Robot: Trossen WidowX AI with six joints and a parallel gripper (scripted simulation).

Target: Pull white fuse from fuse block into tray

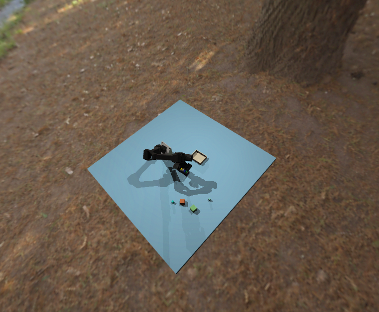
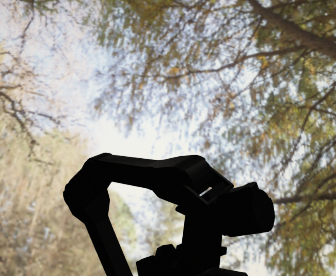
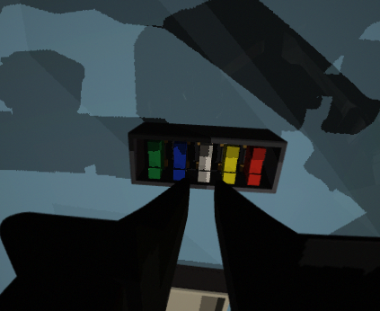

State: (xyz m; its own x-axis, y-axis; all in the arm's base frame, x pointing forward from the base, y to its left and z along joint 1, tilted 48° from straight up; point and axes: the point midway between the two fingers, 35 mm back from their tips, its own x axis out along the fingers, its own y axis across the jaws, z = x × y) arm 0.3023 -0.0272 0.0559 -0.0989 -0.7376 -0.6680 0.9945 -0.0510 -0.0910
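The tan tray is 2 cm ahead of my gripper tip, 20 cm to the left of it and 7 cm below it.
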